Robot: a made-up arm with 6 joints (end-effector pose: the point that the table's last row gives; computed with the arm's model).
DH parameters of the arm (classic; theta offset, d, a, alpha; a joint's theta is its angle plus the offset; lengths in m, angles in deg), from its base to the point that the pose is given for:
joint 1: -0.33 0 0.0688 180
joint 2: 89.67 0.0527 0.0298 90
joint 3: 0 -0.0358 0.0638 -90
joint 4: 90 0.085 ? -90
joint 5: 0 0.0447 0.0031 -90
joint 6: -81.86 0 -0.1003 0
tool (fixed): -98.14 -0.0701 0 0
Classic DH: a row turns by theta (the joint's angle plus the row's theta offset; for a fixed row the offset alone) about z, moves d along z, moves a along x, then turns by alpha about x.
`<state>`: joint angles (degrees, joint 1 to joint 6).
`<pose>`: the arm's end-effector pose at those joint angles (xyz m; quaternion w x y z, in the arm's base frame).
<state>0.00 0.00 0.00 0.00 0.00 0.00</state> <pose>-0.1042 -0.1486 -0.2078 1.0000 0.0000 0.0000 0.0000</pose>
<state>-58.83 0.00 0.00 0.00 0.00 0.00</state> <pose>-0.1811 0.0123 -0.2078 0.8711 0.0000 0.0000 -0.4911</pose>
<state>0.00 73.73 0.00 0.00 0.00 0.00</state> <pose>-0.1219 0.1242 -0.2078 0.8001 0.0000 0.0000 -0.5999</pose>
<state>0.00 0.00 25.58 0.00 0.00 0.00</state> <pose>-0.1042 -0.0700 -0.2437 0.9752 0.2214 0.0000 0.0000</pose>
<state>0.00 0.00 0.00 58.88 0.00 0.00</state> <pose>-0.0846 -0.0048 -0.2078 0.8709 0.0000 0.0000 -0.4915</pose>
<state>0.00 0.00 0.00 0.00 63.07 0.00</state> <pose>-0.1728 -0.1486 -0.1793 0.8523 0.0000 0.5230 0.0000</pose>
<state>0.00 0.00 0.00 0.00 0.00 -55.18</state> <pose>-0.1918 -0.1176 -0.2078 0.8863 0.0000 0.0000 -0.4631</pose>
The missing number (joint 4, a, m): 0.1483
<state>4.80 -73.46 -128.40 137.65 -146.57 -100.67</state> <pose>0.1135 0.0110 0.0652 0.7065 -0.3875 0.4859 -0.3385</pose>
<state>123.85 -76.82 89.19 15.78 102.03 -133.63</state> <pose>0.1342 0.1662 0.0369 0.0429 -0.6361 -0.4795 0.6031</pose>
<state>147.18 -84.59 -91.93 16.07 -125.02 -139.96</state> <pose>-0.1372 0.1631 -0.1052 0.2623 -0.3455 -0.6959 -0.5724</pose>
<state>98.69 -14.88 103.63 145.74 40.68 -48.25</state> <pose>-0.1042 0.1895 0.0674 0.1794 -0.6912 0.5384 -0.4474</pose>
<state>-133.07 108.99 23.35 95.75 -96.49 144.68</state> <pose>-0.0874 0.0485 -0.0822 0.0767 -0.5294 -0.2751 0.7988</pose>
